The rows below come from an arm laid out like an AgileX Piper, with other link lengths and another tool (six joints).
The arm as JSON. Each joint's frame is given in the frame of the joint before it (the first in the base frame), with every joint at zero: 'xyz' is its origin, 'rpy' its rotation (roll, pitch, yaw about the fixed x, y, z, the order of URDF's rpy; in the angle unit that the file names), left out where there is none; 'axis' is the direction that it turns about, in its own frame. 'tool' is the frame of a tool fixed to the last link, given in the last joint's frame.
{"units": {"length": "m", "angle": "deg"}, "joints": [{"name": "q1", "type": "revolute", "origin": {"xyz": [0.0, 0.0, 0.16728]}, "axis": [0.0, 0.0, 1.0]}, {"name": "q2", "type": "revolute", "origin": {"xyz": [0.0, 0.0, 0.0]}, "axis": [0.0, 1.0, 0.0]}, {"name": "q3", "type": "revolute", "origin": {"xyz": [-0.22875, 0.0, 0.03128]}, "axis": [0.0, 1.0, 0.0]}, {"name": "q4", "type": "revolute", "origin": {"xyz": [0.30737, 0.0, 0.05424]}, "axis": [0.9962, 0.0, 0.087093]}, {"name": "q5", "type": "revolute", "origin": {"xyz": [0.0, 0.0, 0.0]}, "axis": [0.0, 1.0, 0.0]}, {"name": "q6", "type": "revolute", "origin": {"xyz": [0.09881, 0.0, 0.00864]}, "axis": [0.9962, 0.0, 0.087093]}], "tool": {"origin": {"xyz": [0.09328, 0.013, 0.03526], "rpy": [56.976, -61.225, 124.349]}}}
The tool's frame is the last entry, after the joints.
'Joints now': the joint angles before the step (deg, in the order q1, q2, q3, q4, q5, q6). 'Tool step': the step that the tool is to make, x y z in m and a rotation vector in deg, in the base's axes. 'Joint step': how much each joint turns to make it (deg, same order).
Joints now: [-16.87, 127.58, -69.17, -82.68, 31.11, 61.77]
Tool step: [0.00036, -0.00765, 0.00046, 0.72, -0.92, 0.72]
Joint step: [-1.69, -0.07, 0.00, -1.95, -2.27, 0.68]
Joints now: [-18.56, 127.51, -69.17, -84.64, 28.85, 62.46]
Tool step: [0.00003, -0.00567, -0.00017, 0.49, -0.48, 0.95]
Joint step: [-1.36, 0.00, 0.00, -1.76, -1.90, 0.31]
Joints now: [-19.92, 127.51, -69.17, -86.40, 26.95, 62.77]
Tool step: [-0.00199, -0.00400, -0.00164, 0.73, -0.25, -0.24]
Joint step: [-0.90, 0.11, 0.00, -0.12, -1.02, 0.06]
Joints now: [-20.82, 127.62, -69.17, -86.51, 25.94, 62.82]
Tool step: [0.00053, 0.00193, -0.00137, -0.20, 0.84, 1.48]
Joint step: [0.01, 0.06, 0.00, -0.06, -0.45, -1.57]
